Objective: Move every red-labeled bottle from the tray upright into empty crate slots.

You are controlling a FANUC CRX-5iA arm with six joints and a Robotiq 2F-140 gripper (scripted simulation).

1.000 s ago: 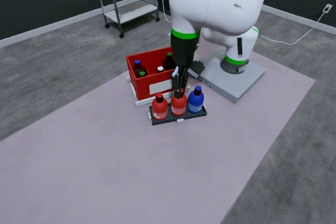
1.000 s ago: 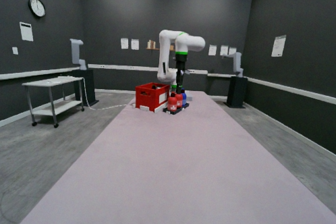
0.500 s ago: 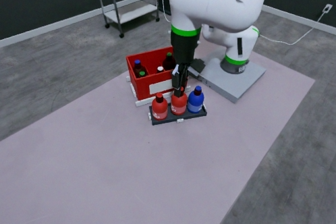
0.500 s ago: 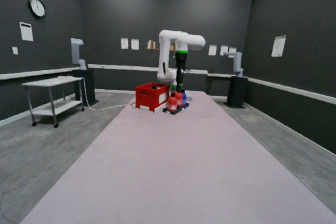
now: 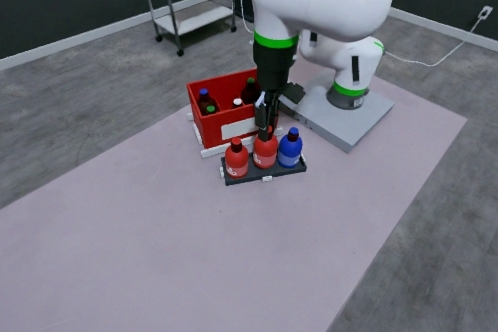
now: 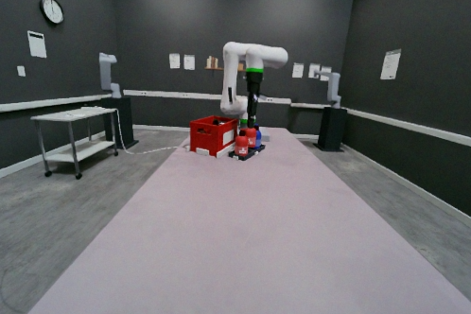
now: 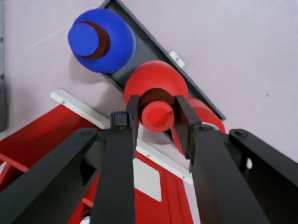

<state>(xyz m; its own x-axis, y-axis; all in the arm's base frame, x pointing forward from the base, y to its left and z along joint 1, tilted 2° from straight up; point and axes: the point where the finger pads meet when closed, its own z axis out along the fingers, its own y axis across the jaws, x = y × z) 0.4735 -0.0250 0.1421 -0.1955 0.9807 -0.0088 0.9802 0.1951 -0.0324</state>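
The blue bottle lies 80 mm behind my hand, 50 mm to the left of it and 110 mm below it. From my hand the other things lie so: red crate: 60 mm behind, 210 mm to the right, 110 mm below; red bottle: 80 mm ahead, 50 mm to the right, 110 mm below; dark tray: 180 mm below.
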